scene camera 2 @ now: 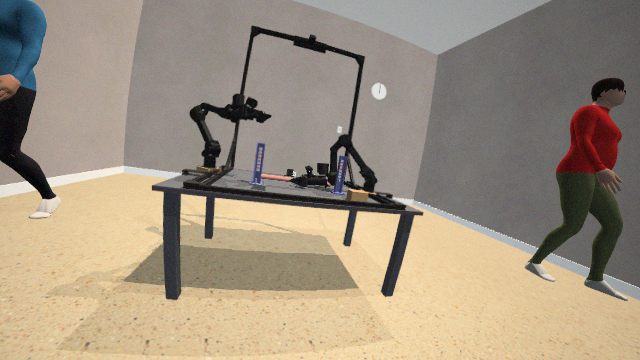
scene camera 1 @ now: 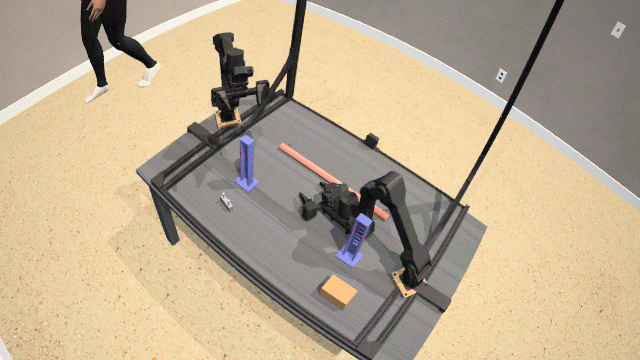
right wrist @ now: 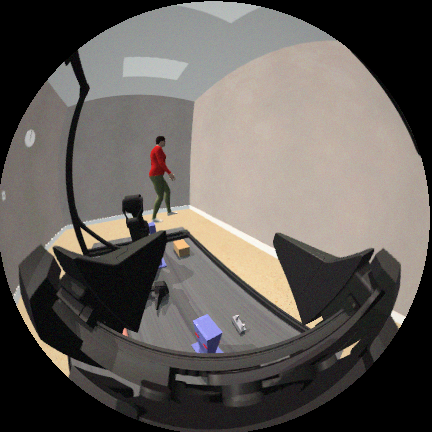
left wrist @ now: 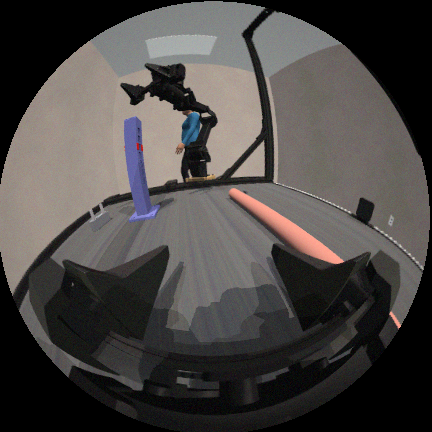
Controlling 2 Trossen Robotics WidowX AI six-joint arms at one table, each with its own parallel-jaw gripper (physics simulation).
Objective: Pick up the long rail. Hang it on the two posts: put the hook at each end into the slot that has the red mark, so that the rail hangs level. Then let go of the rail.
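Seen in the pictures: left gripper, between the fingertips: (scene camera 2: 290,179) (scene camera 1: 309,187) (left wrist: 221,250); right gripper, between the fingertips: (scene camera 2: 266,114) (scene camera 1: 244,107) (right wrist: 221,237) (left wrist: 131,74); left arm's base, origin of its link: (scene camera 2: 368,191) (scene camera 1: 410,280); right arm's base, origin of its link: (scene camera 2: 209,167) (scene camera 1: 227,116) (left wrist: 200,175).
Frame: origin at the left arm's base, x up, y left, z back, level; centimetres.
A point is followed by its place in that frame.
A long salmon rail (scene camera 1: 310,164) {x 0.0, y 11.8, z -55.6 cm} (scene camera 2: 276,177) {x -0.7, y 12.9, z -56.5 cm} (left wrist: 285,225) {x -0.2, y 9.7, z -51.1 cm} lies on the table behind the two posts. Its hooks cannot be made out. One blue post (scene camera 1: 247,157) {x 12.8, y 36.4, z -54.2 cm} (scene camera 2: 260,162) {x 9.4, y 35.0, z -56.1 cm} (left wrist: 135,170) {x 7.4, y 34.6, z -54.8 cm} (right wrist: 207,332) {x 18.9, y 36.1, z -57.3 cm} with red marks stands at the left in both scene views. The other blue post (scene camera 1: 361,231) {x 11.6, y 13.0, z -17.5 cm} (scene camera 2: 341,172) {x 9.5, y 13.2, z -16.9 cm}, with slots and red marks, stands at the right. My left gripper (scene camera 1: 312,191) {x 0.1, y 16.3, z -45.5 cm} (scene camera 2: 294,181) {x 0.1, y 16.3, z -45.5 cm} (left wrist: 221,250) {x 0.1, y 16.3, z -45.5 cm} is open and empty, low over the table between the posts, beside the rail. My right gripper (scene camera 1: 243,100) {x 33.5, y 37.2, z -55.2 cm} (scene camera 2: 269,116) {x 33.5, y 37.2, z -55.2 cm} (right wrist: 221,237) {x 33.5, y 37.2, z -55.2 cm} is open and empty, high above the table's left end.
An orange block (scene camera 1: 338,291) {x 2.6, y 24.6, z -4.8 cm} (scene camera 2: 357,195) {x 0.8, y 27.4, z -5.1 cm} (right wrist: 181,248) {x 2.2, y 25.2, z -9.5 cm} lies in front of the right post. A small grey part (scene camera 1: 226,201) {x -0.1, y 45.9, z -48.6 cm} (left wrist: 100,221) {x -1.4, y 45.1, z -48.5 cm} (right wrist: 239,324) {x 0.0, y 46.0, z -49.5 cm} lies in front of the left post. A black box (scene camera 1: 371,140) {x 1.7, y -16.0, z -59.3 cm} (left wrist: 365,210) {x 0.6, y -16.0, z -59.1 cm} sits at the back edge. A black frame rises behind the table.
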